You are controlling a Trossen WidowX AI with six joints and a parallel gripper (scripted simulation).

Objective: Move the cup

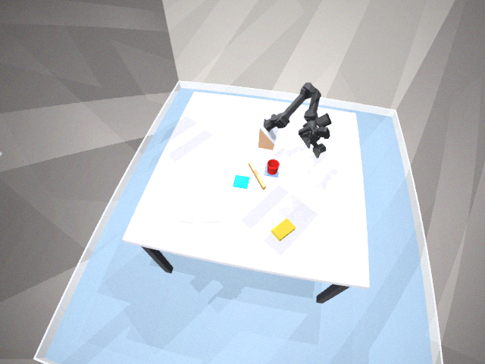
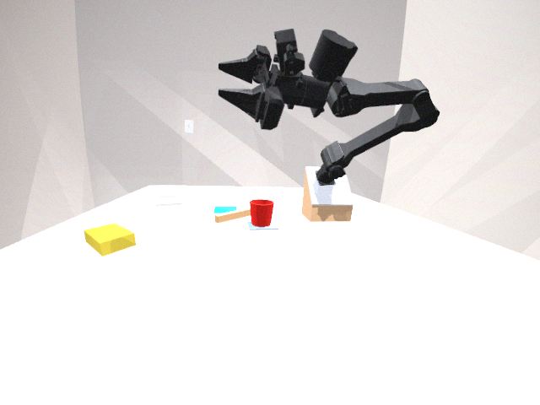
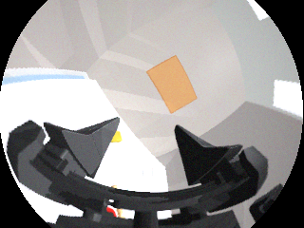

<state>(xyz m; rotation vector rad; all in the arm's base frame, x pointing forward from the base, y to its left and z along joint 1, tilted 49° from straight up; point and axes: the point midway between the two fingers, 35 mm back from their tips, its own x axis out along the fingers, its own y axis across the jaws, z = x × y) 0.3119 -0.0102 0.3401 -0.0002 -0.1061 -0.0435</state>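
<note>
Now: the red cup 310 mm below my gripper tip, 180 mm to the right of it and 120 mm behind it. Also, from my gripper tip: yellow block: 330 mm below, 260 mm ahead, 80 mm to the right; then wooden stick: 340 mm below, 270 mm to the right, 70 mm behind; then pale blue pad: 350 mm below, 180 mm to the right, 130 mm behind.
</note>
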